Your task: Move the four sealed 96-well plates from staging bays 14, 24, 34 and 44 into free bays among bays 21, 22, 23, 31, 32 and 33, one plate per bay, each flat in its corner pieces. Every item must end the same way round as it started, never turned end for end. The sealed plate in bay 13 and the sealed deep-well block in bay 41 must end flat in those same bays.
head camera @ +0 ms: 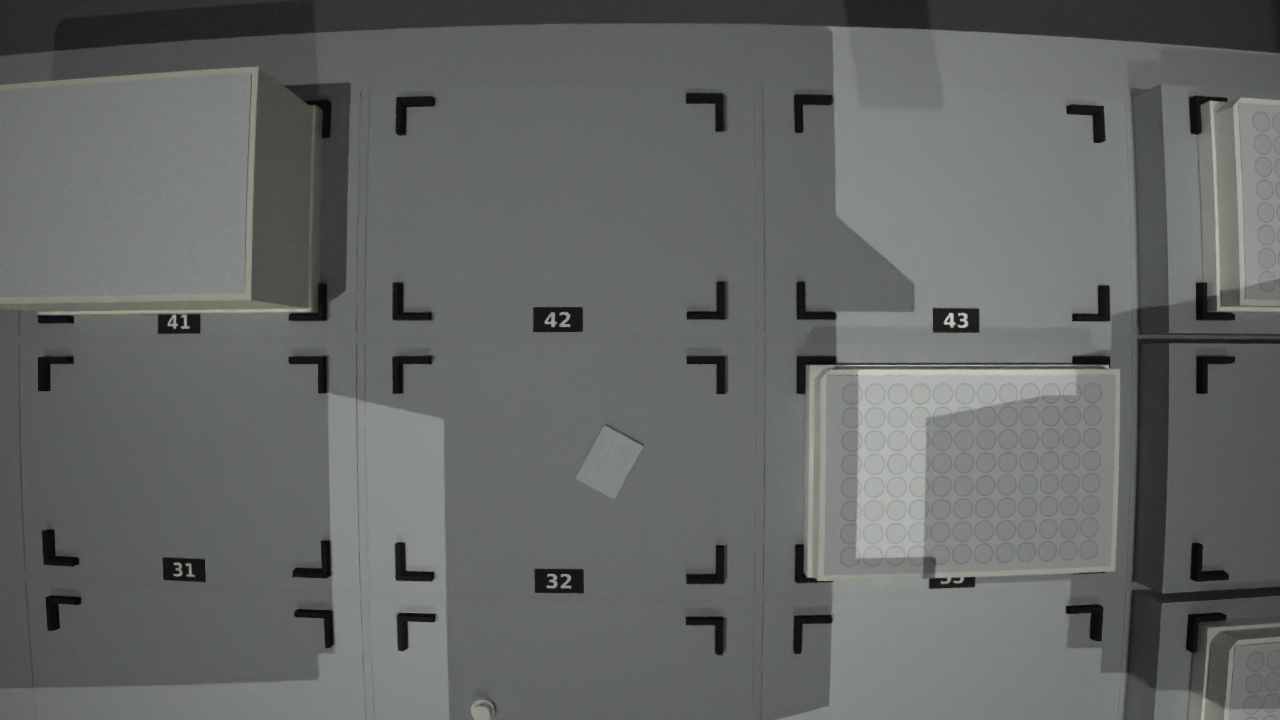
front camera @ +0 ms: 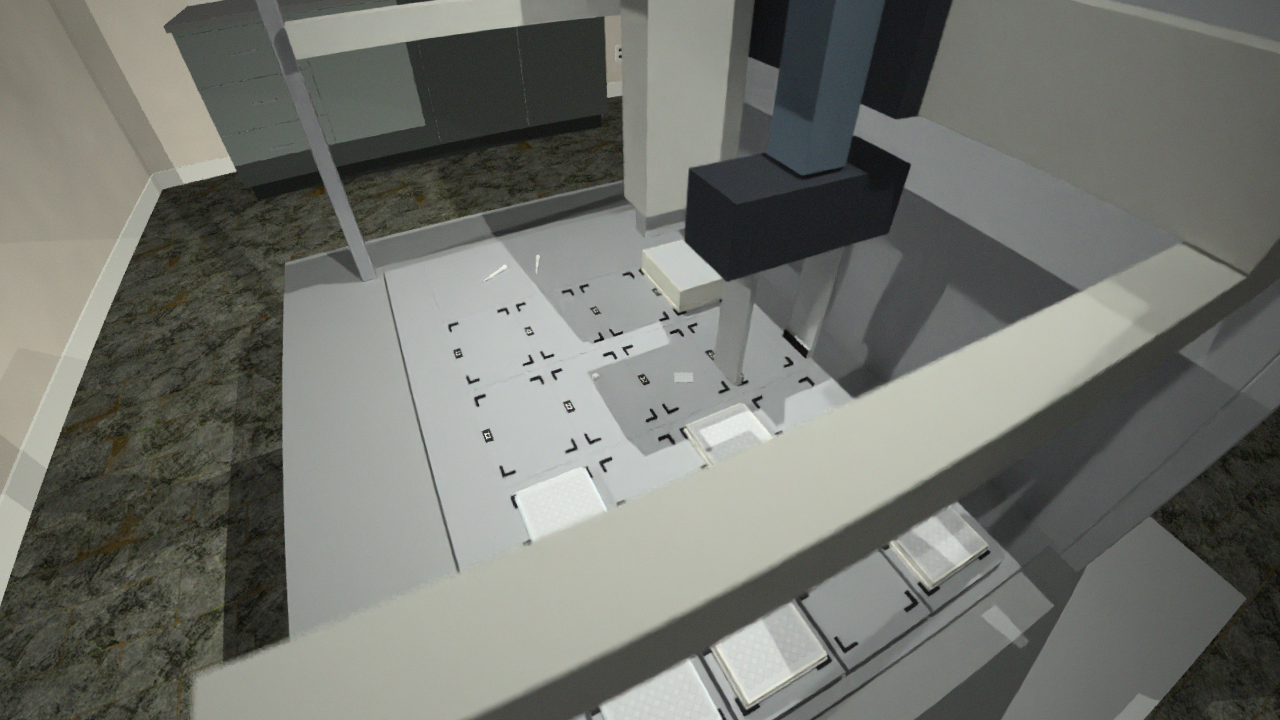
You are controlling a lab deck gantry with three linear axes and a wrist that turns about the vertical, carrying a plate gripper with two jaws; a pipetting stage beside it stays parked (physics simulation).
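Places are measured from the robot's base along level axes (x ahead, y left, z up), in millimetres.
Pixels of known places: gripper, between the fingertips: [front camera: 763, 358]; robot's base, origin of its link: [front camera: 450, 326].
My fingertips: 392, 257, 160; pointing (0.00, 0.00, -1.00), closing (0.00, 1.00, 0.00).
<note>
Ahead of a thing's pixels: the offset from my fingertips to its top centre, as dx, dy, dz. "spot": to the spot under its first point.
My gripper [front camera: 767, 365] is open and empty, its jaws hanging over the back right bays; they do not show in the head view. A sealed plate {+0, +0, -145} [front camera: 726, 433] [head camera: 971, 474] lies in bay 33, within its corner pieces. A plate {+164, +107, -131} [front camera: 941, 544] [head camera: 1257, 214] is in bay 44, another {+164, -107, -131} [front camera: 769, 655] [head camera: 1248, 685] in bay 24, and another {+164, -214, -131} [front camera: 662, 696] in bay 14, partly cut off. Bay 34 {spot: +199, +0, -145} [front camera: 859, 598] [head camera: 1248, 470] holds no plate. The plate {+0, -214, -145} [front camera: 561, 504] in bay 13 is partly behind the front beam. The deep-well block {-328, +107, -118} [front camera: 684, 273] [head camera: 125, 188] sits in bay 41.
A small pale flat piece {-143, +4, -159} [front camera: 682, 377] [head camera: 609, 461] lies in bay 32. A small round cap {-197, -102, -156} [front camera: 594, 377] [head camera: 483, 710] lies in bay 22. Two thin white pieces lie at the back left. The pale column [front camera: 675, 107] stands behind the gripper. A beam [front camera: 716, 528] crosses the front view.
</note>
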